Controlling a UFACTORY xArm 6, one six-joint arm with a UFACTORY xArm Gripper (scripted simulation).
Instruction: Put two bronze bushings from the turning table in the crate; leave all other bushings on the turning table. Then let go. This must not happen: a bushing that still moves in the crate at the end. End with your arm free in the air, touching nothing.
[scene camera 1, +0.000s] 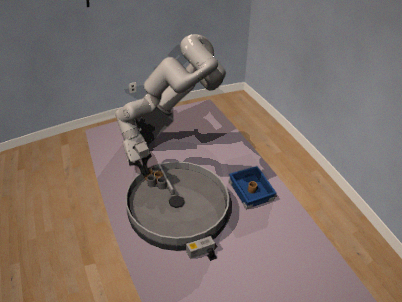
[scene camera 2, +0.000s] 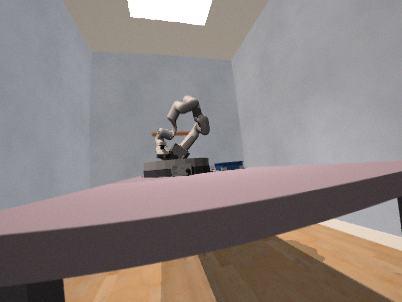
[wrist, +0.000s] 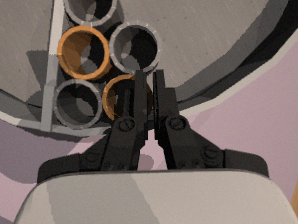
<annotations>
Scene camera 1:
my gripper: 146, 174
turning table: 198, 203
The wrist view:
my gripper: 149, 85
bronze bushing: 72, 43
bronze bushing: 110, 106
turning table: 197, 50
</annotations>
